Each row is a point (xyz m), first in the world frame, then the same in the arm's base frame.
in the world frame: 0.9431 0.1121 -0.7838
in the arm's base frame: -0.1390 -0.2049 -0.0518
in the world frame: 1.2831 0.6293 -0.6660
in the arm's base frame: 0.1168 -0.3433 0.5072
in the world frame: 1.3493 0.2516 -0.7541
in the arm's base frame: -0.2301 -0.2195 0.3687
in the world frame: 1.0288 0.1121 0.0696
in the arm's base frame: 0.2252 0.5311 0.1958
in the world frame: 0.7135 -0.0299 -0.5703
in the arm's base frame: -0.0228 0.0326 -0.2722
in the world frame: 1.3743 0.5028 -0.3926
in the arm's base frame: 0.1103 -0.0376 0.5818
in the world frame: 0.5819 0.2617 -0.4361
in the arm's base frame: 0.3173 -0.0127 -0.2209
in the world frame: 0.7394 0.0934 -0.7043
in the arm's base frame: -0.0114 -0.1432 -0.2193
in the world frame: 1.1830 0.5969 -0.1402
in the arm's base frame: 0.3952 0.1149 0.5132
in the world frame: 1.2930 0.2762 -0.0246
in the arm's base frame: 0.1644 0.3869 0.4806
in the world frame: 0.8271 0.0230 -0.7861
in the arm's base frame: -0.1454 -0.1702 -0.1937
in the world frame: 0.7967 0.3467 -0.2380
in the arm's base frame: 0.3643 0.1297 0.0439
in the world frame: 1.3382 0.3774 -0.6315
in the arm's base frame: -0.0756 -0.1802 0.4432
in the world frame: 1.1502 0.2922 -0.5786
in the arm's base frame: -0.0164 -0.1059 0.2525
